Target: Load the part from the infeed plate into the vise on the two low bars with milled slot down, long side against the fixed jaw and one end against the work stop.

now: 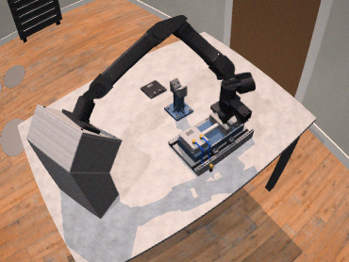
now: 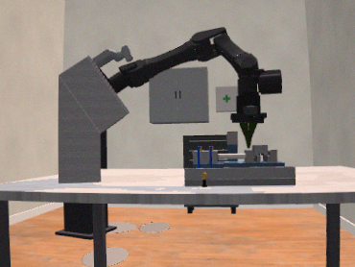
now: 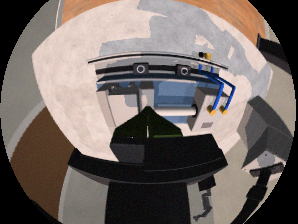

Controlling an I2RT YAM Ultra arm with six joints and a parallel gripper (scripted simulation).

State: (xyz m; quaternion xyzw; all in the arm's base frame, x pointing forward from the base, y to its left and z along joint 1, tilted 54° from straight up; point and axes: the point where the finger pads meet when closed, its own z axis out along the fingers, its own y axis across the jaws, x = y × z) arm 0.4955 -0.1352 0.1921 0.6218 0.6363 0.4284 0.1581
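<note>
My hand is 3 cm short of the grey part, 2 cm above it and 1 cm to the right of it. The rest, counted from my hand: fixed jaw: 6 cm ahead, 4 cm to the left, 3 cm below; then moving jaw: 3 cm below, 2 cm to the left; then air cylinder rod: 5 cm behind, 3 cm below, 1 cm to the left.
</note>
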